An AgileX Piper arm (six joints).
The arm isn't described. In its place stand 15 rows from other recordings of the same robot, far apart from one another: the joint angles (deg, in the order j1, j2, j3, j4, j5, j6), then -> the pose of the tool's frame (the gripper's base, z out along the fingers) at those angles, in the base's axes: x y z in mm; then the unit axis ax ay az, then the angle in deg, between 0 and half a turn.
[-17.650, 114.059, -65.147, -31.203, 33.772, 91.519] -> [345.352 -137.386 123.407 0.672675 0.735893 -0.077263 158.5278]
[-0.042, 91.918, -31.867, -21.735, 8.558, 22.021] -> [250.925 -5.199 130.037 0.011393 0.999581 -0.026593 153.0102]
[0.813, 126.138, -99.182, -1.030, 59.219, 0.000] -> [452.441 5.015 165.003 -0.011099 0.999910 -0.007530 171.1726]
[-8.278, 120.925, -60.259, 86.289, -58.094, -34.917] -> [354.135 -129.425 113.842 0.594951 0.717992 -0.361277 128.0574]
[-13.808, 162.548, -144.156, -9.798, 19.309, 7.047] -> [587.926 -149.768 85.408 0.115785 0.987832 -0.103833 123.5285]
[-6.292, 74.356, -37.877, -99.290, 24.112, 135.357] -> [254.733 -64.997 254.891 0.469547 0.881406 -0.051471 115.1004]
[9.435, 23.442, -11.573, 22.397, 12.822, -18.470] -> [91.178 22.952 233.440 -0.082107 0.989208 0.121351 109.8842]
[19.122, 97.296, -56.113, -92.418, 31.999, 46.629] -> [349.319 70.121 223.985 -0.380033 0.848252 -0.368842 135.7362]
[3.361, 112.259, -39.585, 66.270, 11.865, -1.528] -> [283.652 33.816 60.879 0.487752 0.857761 0.162311 171.5432]
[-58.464, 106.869, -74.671, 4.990, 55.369, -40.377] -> [195.866 -306.722 196.990 0.179239 0.983490 -0.024928 171.9180]
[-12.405, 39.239, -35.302, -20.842, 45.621, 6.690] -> [112.971 -48.543 298.563 0.091139 0.975303 -0.201193 136.4464]
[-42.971, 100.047, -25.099, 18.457, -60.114, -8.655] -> [187.669 -208.964 149.376 0.438530 0.809677 -0.390020 113.5123]
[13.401, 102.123, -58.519, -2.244, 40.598, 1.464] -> [315.518 72.789 162.355 -0.117563 0.993064 -0.001809 169.0889]
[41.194, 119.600, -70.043, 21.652, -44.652, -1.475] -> [357.912 281.903 186.124 -0.102394 0.944056 0.313488 98.4183]
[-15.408, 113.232, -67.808, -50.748, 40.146, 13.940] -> [355.130 -145.000 148.029 -0.065905 0.950407 -0.303947 171.9303]
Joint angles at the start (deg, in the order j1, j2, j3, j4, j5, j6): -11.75, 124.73, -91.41, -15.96, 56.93, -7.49
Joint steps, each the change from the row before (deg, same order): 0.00, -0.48, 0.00, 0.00, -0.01, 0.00; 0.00, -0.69, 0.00, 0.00, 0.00, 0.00; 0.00, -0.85, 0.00, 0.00, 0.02, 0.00; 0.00, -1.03, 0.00, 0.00, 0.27, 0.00; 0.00, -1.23, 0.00, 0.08, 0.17, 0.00; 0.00, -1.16, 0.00, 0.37, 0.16, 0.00; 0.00, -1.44, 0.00, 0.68, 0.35, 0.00; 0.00, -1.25, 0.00, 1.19, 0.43, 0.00; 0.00, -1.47, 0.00, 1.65, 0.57, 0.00; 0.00, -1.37, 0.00, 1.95, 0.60, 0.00; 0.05, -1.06, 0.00, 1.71, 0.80, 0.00
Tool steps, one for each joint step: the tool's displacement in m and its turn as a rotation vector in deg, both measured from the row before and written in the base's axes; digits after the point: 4 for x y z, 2 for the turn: -0.0002, 0.0000, 0.0036, -0.10, -0.48, 0.00; -0.0003, 0.0001, 0.0052, -0.14, -0.68, 0.00; -0.0005, 0.0001, 0.0064, -0.17, -0.81, 0.00; -0.0012, 0.0002, 0.0077, -0.19, -0.75, -0.07; -0.0013, 0.0003, 0.0092, -0.17, -1.06, -0.08; -0.0014, 0.0007, 0.0085, 0.11, -1.05, -0.19; -0.0021, 0.0013, 0.0104, 0.36, -1.20, -0.34; -0.0022, 0.0019, 0.0088, 0.88, -1.03, -0.52; -0.0028, 0.0027, 0.0102, 1.30, -1.20, -0.67; -0.0028, 0.0032, 0.0093, 1.62, -1.13, -0.71; -0.0027, 0.0032, 0.0070, 1.51, -0.59, -0.57
